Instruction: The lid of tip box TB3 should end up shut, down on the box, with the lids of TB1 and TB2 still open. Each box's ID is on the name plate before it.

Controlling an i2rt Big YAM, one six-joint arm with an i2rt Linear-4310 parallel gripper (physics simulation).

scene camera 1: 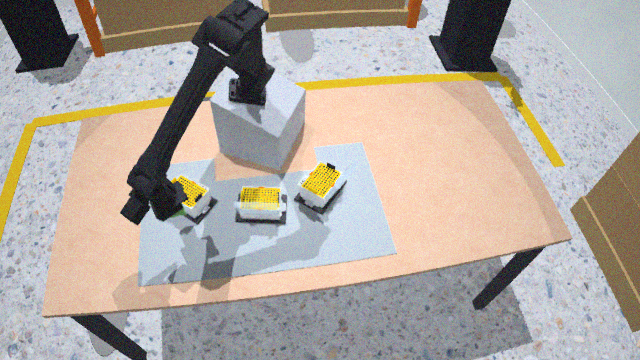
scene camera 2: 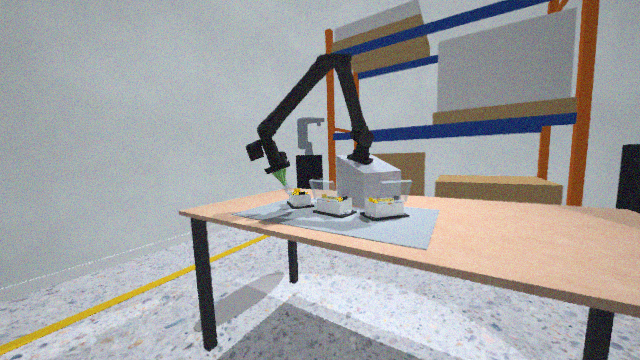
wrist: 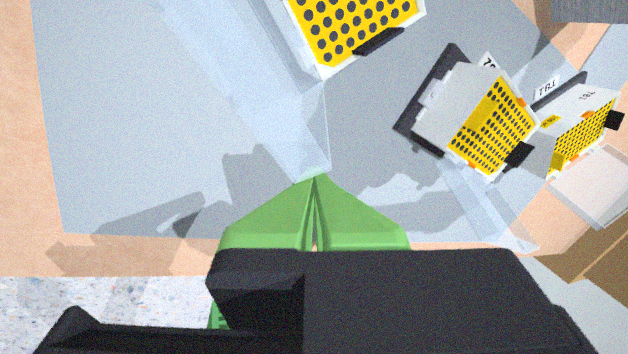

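Seen in the pictures: gripper, fingertip midpoint: [scene camera 1: 184,212] [scene camera 2: 284,185] [wrist: 314,176]; arm's base, link origin: [scene camera 1: 246,93] [scene camera 2: 359,160].
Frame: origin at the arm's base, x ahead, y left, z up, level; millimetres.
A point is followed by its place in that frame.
TB3 [scene camera 1: 192,194] {y -184, x 273, z -157 mm} [scene camera 2: 300,200] [wrist: 361,25] {y -171, x 290, z -156 mm} is the box nearest my gripper, with a yellow tip rack; its name plate is out of the wrist view. Its clear lid [scene camera 2: 289,190] {y -192, x 344, z -127 mm} [wrist: 270,112] {y -230, x 344, z -69 mm} stands open, tilted outward. My gripper [scene camera 2: 286,185] {y -187, x 377, z -101 mm} [wrist: 314,176] {y -187, x 377, z -101 mm} is shut and empty, its green fingertips at the lid's free end; I cannot tell whether they touch. In scene camera 1 the arm hides the fingertips. TB2 [scene camera 1: 260,202] {y 34, x 380, z -67 mm} [scene camera 2: 333,205] {y 53, x 351, z -170 mm} [wrist: 492,127] is in the middle, its lid [scene camera 2: 320,186] {y 18, x 387, z -91 mm} [wrist: 480,210] {y -39, x 368, z -87 mm} open. TB1 [scene camera 1: 321,185] {y 218, x 270, z -156 mm} [scene camera 2: 384,207] [wrist: 582,127] {y 207, x 236, z -156 mm} is furthest, its lid [scene camera 2: 401,188] {y 298, x 281, z -96 mm} [wrist: 595,185] {y 276, x 294, z -115 mm} open.
The boxes stand on a grey-blue mat [scene camera 1: 355,235] {y 307, x 423, z -213 mm} [scene camera 2: 420,237] {y 393, x 421, z -213 mm} [wrist: 100,125] {y -321, x 429, z -213 mm} on the wooden table [scene camera 1: 450,175] {y 682, x 219, z -216 mm} [scene camera 2: 500,240] {y 578, x 327, z -216 mm}. The arm's grey pedestal [scene camera 1: 250,135] {y 6, x 112, z -82 mm} [scene camera 2: 370,176] {y 110, x 117, z -74 mm} stands behind the boxes. Storage racking [scene camera 2: 584,100] stands behind the table.
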